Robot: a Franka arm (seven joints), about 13 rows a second.
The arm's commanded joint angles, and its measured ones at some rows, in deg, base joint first. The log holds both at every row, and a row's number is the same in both.
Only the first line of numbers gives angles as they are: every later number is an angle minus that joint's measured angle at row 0.
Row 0, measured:
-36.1, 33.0, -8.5, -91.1, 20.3, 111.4, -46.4
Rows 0 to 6, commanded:
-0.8, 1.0, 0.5, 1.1, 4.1, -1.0, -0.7
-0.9, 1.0, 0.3, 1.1, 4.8, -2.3, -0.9
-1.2, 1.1, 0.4, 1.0, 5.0, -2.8, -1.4
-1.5, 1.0, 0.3, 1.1, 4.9, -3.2, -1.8
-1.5, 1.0, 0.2, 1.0, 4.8, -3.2, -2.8
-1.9, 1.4, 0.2, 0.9, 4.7, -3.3, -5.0
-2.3, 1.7, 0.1, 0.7, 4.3, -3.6, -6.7
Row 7, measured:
-1.0, 0.8, -0.1, -0.1, 3.3, -2.1, -3.2
